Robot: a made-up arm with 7 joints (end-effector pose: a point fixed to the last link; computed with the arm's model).
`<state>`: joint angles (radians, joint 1 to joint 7).
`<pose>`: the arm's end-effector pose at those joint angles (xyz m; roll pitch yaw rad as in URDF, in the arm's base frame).
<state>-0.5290 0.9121 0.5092 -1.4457 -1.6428 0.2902 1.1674</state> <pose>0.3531 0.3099 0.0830 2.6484 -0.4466 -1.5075</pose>
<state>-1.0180 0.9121 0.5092 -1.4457 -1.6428 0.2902 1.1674</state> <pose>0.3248 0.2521 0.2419 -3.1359 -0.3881 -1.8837</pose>
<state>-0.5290 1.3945 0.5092 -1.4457 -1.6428 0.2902 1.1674</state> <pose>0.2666 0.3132 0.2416 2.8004 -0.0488 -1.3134</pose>
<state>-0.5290 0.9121 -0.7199 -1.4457 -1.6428 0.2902 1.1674</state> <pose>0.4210 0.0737 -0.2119 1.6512 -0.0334 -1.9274</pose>
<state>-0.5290 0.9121 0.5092 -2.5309 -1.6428 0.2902 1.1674</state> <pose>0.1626 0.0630 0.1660 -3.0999 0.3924 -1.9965</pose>
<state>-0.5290 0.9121 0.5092 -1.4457 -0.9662 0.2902 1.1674</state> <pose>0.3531 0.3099 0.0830 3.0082 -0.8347 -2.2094</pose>
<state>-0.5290 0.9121 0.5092 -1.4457 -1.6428 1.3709 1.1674</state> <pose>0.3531 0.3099 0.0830 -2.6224 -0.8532 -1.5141</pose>
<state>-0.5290 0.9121 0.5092 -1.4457 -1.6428 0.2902 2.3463</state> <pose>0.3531 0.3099 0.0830 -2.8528 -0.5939 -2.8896</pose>
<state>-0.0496 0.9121 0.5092 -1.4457 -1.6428 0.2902 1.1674</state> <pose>0.3003 0.3645 -0.0671 2.1748 -0.3380 -1.1565</pose>
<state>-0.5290 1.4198 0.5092 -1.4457 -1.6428 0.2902 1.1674</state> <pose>0.2618 0.3111 0.2496 2.8103 -0.0289 -1.3017</pose>
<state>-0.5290 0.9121 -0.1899 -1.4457 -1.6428 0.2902 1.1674</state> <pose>0.4450 0.1602 -0.0624 2.0925 -0.1591 -1.6990</pose>
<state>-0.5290 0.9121 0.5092 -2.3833 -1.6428 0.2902 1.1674</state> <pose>0.1966 0.0931 0.1738 3.1318 0.2661 -1.9541</pose>
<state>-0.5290 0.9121 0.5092 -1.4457 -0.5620 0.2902 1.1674</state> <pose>0.3531 0.3099 0.0830 -2.8391 -0.9112 -2.8297</pose>
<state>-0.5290 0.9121 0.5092 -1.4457 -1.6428 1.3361 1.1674</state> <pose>0.3531 0.3099 0.0830 -2.6618 -0.8412 -1.5042</pose>
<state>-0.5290 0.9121 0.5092 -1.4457 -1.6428 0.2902 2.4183</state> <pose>0.3531 0.3099 0.0830 -2.8076 -0.5718 -2.9717</pose>
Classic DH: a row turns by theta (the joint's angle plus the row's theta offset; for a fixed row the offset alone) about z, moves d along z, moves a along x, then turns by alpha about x. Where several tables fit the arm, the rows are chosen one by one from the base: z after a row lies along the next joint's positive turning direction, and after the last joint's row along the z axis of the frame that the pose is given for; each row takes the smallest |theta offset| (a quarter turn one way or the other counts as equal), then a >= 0, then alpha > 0; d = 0 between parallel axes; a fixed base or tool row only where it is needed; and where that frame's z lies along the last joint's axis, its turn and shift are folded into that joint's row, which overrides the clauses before.
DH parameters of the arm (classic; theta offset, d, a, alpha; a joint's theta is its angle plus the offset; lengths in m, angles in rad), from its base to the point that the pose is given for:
base (fixed): 0 0 0 -1.2217
joint 1: 1.5708 0 0 1.5708
joint 2: 1.2217 0 0 -1.5708
joint 3: -1.5708 -0.2657 0.0298 -1.5708
joint 4: 0 0 -0.0376 1.5708
joint 5: 0 -0.3102 0 -1.5708
joint 6: 0 0 0 1.5708
joint 7: 0 0 0 0

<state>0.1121 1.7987 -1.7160 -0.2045 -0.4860 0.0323 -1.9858</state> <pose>-0.0220 0.5741 0.0780 -1.7031 -1.1454 -2.9778</pose>
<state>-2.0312 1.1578 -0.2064 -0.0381 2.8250 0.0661 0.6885</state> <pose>0.3557 0.3299 0.3125 2.8701 0.8784 0.3596</pose>
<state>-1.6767 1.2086 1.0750 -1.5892 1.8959 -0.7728 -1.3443</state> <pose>-0.0496 0.3417 0.2922 -1.5483 0.8172 -2.5396</pose>
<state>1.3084 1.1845 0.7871 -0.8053 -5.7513 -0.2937 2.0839</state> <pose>-0.1720 0.5280 -0.0338 -1.3968 -0.7914 2.6784</pose>
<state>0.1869 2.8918 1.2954 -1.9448 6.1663 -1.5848 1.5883</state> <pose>0.1510 -0.2558 0.2393 -0.1984 -0.1166 -2.8067</pose>
